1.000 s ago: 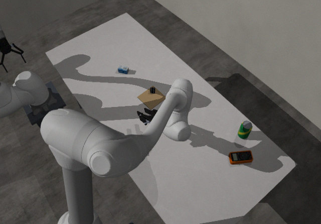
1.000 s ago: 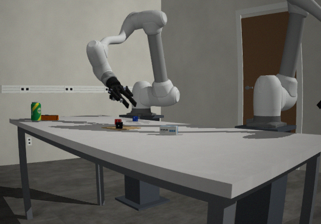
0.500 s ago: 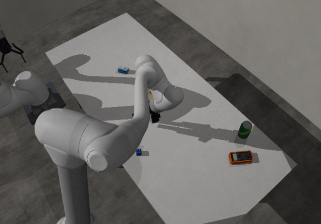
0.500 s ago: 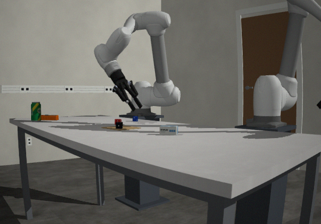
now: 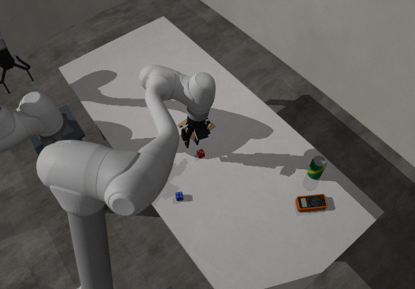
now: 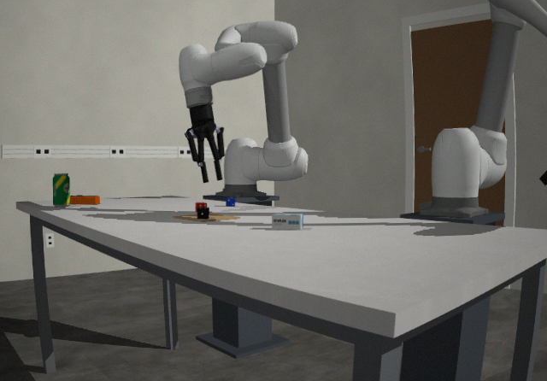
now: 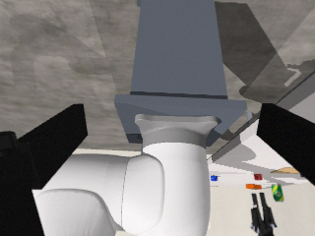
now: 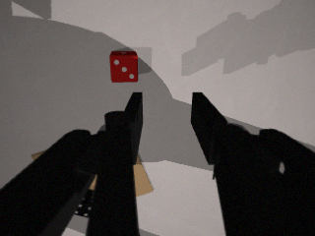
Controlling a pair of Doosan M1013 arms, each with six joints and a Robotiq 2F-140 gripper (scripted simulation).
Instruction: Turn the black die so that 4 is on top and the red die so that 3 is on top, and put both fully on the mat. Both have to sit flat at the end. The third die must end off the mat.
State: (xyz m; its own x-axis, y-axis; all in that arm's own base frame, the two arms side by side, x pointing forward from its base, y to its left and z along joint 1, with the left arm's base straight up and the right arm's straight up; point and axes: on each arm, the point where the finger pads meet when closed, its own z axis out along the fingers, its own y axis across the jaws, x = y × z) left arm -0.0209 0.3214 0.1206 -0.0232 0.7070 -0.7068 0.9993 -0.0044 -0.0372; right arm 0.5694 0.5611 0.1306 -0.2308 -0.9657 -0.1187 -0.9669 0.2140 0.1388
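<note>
The red die is 3 cm ahead of my right hand, 2 cm to the right of it and 12 cm below it. The rest, counted from my right hand: black die (14 cm ahead, 18 cm to the left, 11 cm below); blue die (18 cm behind, 15 cm to the right, 12 cm below); tan mat (11 cm ahead, 14 cm to the left, 13 cm below).
</note>
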